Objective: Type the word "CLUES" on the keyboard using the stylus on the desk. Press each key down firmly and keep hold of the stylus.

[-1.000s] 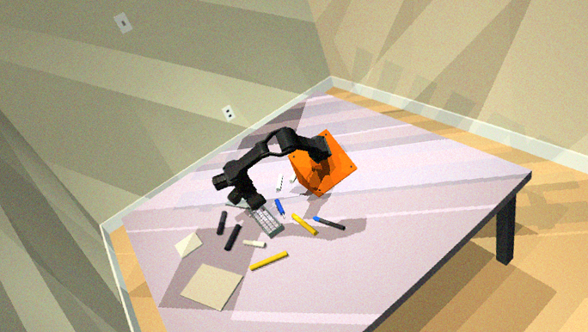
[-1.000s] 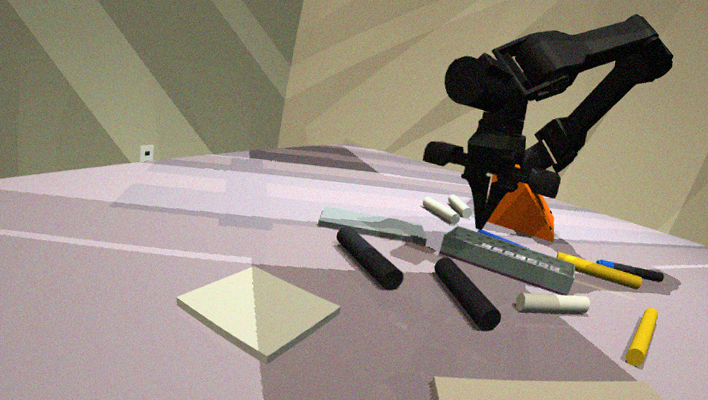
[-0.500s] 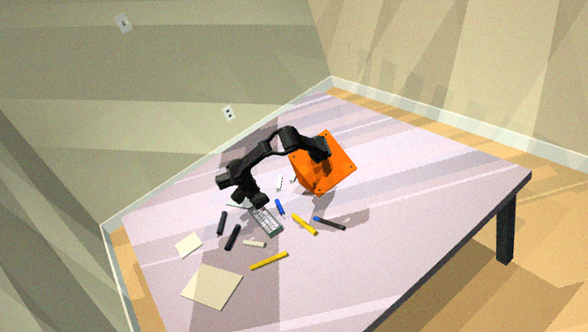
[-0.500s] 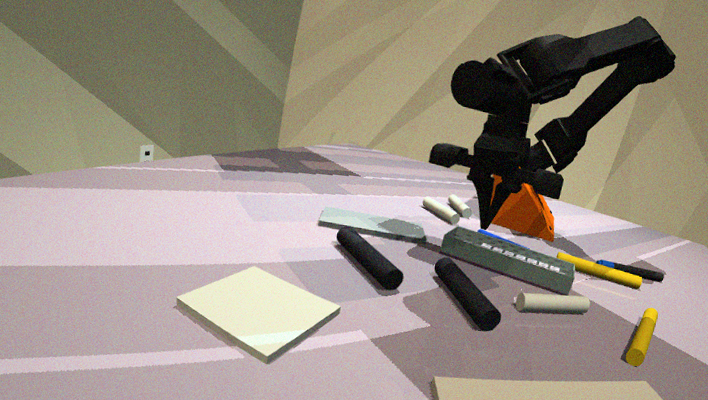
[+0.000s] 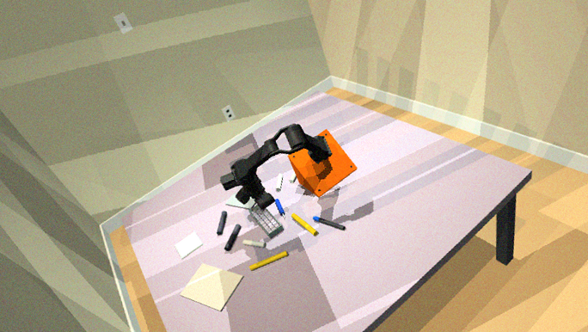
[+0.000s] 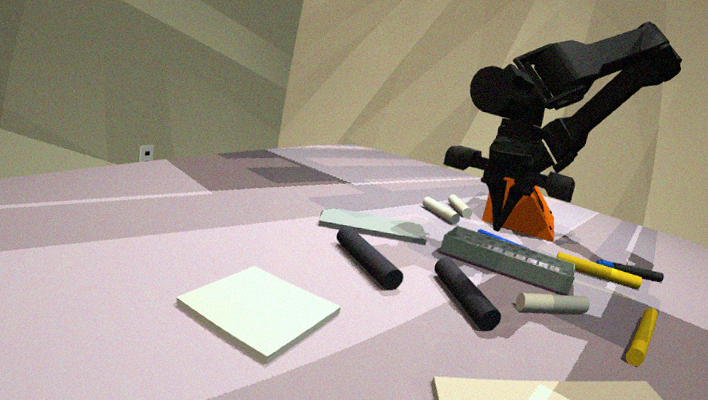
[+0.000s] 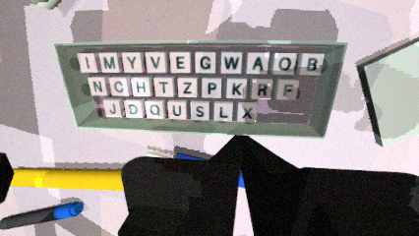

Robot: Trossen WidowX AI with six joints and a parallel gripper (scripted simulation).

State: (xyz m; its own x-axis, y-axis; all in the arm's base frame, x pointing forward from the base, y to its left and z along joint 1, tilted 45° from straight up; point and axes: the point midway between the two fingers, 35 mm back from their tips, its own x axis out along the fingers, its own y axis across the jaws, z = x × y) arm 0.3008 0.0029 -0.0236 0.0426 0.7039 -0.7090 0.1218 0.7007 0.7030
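My gripper tip is 50 mm to the right of the short blue pen, 40 mm past it and 30 mm above it. Round my gripper tip: blue-capped black pen (230 mm to the left, 110 mm behind, 30 mm below); then grey-green slab (170 mm to the right, 30 mm below, 30 mm ahead); then tan sheet (350 mm ahead, 120 mm to the left, 30 mm below).
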